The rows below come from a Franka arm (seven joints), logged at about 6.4 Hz.
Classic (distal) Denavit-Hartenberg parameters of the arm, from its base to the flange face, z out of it. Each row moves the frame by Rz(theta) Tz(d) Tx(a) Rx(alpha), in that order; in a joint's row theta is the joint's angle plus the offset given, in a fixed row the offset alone. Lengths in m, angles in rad.
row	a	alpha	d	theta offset
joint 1	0	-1.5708	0.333	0
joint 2	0	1.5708	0	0
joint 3	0.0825	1.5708	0.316	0
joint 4	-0.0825	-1.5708	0	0
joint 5	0	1.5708	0.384	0
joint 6	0.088	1.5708	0	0
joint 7	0	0	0.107	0
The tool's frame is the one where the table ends.
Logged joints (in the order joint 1, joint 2, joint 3, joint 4, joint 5, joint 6, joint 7), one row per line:
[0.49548 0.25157 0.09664 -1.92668 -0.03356 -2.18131 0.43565]
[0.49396 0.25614 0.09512 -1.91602 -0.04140 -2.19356 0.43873]
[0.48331 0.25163 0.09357 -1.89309 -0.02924 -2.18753 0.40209]
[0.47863 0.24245 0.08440 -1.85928 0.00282 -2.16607 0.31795]
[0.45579 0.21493 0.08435 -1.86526 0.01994 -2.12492 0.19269]
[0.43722 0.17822 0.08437 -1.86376 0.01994 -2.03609 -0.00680]
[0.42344 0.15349 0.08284 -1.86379 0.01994 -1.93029 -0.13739]
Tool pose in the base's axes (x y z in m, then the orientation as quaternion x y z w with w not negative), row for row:
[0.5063 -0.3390 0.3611 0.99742 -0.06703 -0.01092 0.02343]
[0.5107 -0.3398 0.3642 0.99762 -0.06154 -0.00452 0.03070]
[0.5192 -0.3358 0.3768 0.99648 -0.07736 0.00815 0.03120]
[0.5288 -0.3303 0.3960 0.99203 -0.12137 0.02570 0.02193]
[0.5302 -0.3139 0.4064 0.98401 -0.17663 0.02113 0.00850]
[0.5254 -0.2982 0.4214 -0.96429 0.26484 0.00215 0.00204]
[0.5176 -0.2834 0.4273 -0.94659 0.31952 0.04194 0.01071]
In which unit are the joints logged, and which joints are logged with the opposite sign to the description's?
The joints are logged in radians. Opposite sign: joint 1, joint 3, joint 6, joint 7.
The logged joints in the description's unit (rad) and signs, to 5 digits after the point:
[-0.49548 0.25157 -0.09664 -1.92668 -0.03356 2.18131 -0.43565]
[-0.49396 0.25614 -0.09512 -1.91602 -0.04140 2.19356 -0.43873]
[-0.48331 0.25163 -0.09357 -1.89309 -0.02924 2.18753 -0.40209]
[-0.47863 0.24245 -0.08440 -1.85928 0.00282 2.16607 -0.31795]
[-0.45579 0.21493 -0.08435 -1.86526 0.01994 2.12492 -0.19269]
[-0.43722 0.17822 -0.08437 -1.86376 0.01994 2.03609 0.00680]
[-0.42344 0.15349 -0.08284 -1.86379 0.01994 1.93029 0.13739]

